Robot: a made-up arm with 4 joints. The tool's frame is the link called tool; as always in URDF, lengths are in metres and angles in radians. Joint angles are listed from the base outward. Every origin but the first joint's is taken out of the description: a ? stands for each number. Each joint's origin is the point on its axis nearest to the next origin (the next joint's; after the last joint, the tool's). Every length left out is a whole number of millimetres.
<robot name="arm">
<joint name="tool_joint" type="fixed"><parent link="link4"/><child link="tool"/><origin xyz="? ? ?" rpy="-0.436 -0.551 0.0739"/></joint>
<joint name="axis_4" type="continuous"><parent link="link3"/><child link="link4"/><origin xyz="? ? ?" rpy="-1.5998 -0.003 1.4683"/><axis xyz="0 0 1"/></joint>
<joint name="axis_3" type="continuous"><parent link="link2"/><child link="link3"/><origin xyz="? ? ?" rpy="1.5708 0 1.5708"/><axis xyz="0 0 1"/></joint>
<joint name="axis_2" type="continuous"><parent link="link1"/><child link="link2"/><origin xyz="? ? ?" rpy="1.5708 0 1.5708"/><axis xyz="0 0 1"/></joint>
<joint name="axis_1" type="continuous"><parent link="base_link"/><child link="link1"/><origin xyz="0.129 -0.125 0.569" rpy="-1.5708 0 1.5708"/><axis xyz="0 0 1"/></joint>
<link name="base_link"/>
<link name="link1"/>
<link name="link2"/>
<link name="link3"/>
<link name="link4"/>
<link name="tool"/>
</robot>
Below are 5 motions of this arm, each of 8 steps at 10 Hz.
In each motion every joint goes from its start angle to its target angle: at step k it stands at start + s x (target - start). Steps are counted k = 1, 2, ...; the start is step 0. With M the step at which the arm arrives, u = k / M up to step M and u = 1 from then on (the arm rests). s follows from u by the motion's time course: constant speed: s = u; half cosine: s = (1 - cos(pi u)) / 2; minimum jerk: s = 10 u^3 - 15 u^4 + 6 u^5.
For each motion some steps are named. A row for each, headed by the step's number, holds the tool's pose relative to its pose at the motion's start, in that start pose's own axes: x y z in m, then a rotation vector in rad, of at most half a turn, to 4 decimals.
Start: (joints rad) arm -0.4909 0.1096 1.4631 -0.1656
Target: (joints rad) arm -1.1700 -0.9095 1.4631 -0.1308
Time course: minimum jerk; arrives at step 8
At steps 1, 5, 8:
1: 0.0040 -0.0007 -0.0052 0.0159 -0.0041 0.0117
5: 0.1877 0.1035 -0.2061 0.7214 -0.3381 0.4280
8: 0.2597 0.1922 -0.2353 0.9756 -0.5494 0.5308

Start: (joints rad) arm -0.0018 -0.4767 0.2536 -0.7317
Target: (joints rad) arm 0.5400 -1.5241 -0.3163 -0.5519
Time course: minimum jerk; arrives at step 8
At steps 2, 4, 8:
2: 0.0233 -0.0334 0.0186 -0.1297 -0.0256 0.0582
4: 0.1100 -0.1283 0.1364 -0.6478 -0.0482 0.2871
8: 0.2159 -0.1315 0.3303 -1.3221 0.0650 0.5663

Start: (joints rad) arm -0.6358 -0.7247 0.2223 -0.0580
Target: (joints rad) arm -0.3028 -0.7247 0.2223 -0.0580
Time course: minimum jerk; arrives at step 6
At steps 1, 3, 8:
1: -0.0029 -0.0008 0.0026 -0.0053 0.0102 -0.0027
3: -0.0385 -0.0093 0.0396 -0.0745 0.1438 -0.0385
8: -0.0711 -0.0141 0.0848 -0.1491 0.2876 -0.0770

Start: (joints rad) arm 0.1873 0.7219 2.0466 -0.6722
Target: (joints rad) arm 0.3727 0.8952 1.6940 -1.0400
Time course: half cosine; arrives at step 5
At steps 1, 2, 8:
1: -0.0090 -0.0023 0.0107 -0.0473 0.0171 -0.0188
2: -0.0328 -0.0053 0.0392 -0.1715 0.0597 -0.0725
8: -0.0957 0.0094 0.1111 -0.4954 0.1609 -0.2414

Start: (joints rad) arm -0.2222 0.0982 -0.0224 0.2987
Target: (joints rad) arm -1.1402 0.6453 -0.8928 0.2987
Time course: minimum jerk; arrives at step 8
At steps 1, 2, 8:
1: 0.0017 0.0031 -0.0039 0.0185 0.0073 0.0118
2: 0.0103 0.0211 -0.0236 0.1173 0.0488 0.0797
8: -0.0142 0.2158 -0.0829 0.8846 0.6267 1.1060

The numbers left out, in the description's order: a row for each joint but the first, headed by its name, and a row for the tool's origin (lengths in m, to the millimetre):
tool: -0.039 -0.208 0
axis_4: 0.054 0.045 0
axis_3: 0.097 0.175 0
axis_2: -0.04 -0.036 0

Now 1 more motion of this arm.
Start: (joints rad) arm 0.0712 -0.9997 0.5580 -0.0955
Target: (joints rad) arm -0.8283 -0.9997 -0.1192 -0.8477
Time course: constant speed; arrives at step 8
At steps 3, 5, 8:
3: 0.0022 0.0377 -0.0359 -0.0039 0.0310 -0.1266
5: 0.0138 0.0642 -0.0496 -0.0207 0.0467 -0.1963
8: 0.0407 0.1037 -0.0534 -0.0698 0.0534 -0.2940

